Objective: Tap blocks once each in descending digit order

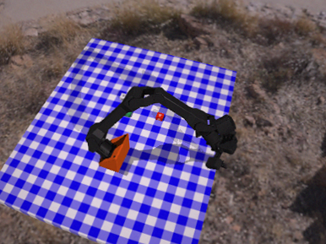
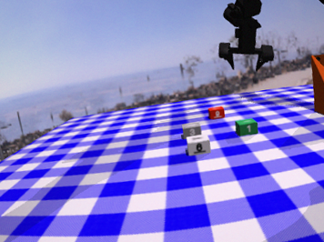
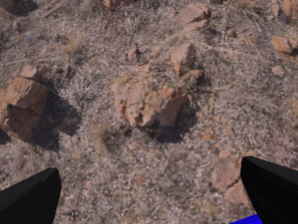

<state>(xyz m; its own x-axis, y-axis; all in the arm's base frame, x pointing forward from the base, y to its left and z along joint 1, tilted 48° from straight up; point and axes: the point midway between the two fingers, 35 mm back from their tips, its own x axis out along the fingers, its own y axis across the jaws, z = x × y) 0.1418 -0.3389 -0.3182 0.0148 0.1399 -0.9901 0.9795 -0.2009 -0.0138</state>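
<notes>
Right now my gripper tip is 37 cm to the right of the red block, 15 cm short of it and 6 cm above it. From my gripper tip the other things lie so: white block marked 6: 58 cm to the left, 20 cm ahead, 6 cm below; then grey block marked 3: 49 cm to the left, 21 cm ahead, 6 cm below; then green block marked 1: 52 cm to the left, 12 cm ahead, 6 cm below.
</notes>
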